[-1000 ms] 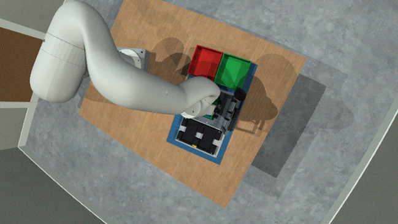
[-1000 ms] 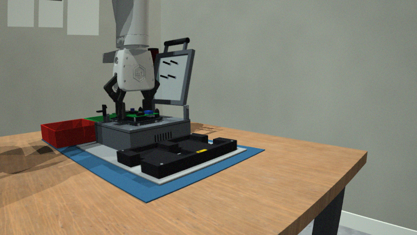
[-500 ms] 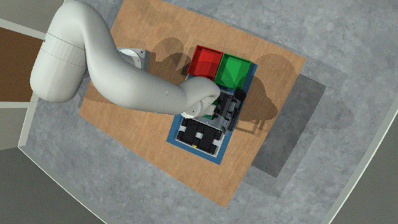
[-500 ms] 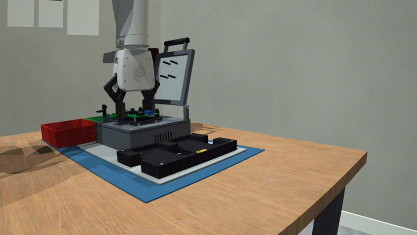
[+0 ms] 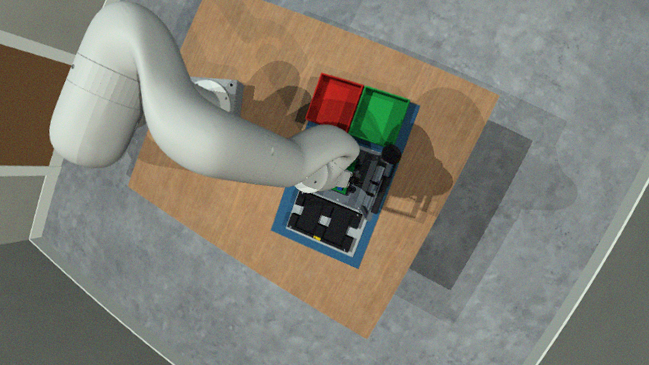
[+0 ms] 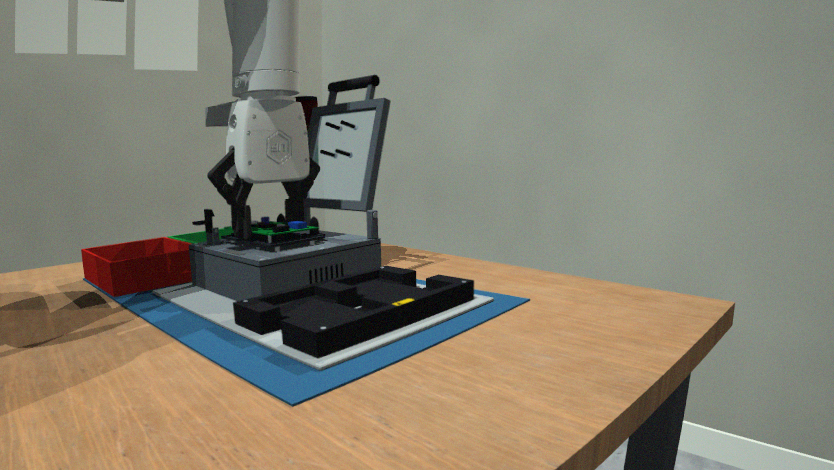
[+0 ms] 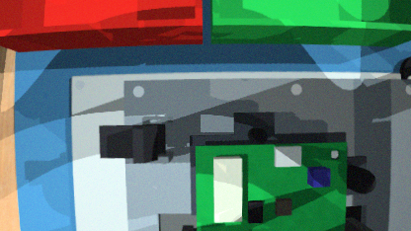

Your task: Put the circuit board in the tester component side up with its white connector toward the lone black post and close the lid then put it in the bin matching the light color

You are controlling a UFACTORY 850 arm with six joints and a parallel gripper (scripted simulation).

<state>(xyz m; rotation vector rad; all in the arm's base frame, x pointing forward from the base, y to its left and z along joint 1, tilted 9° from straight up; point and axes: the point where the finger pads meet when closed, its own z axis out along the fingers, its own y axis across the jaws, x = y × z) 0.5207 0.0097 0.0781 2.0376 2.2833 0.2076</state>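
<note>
Right now the green circuit board is right at my hand. From my hand the other things lie so: black hook 7 cm behind, 5 cm to the left; then see-through lid 12 cm ahead, 10 cm above, 1 cm to the left; then green bin 20 cm to the left, 7 cm below, 2 cm ahead.
</note>
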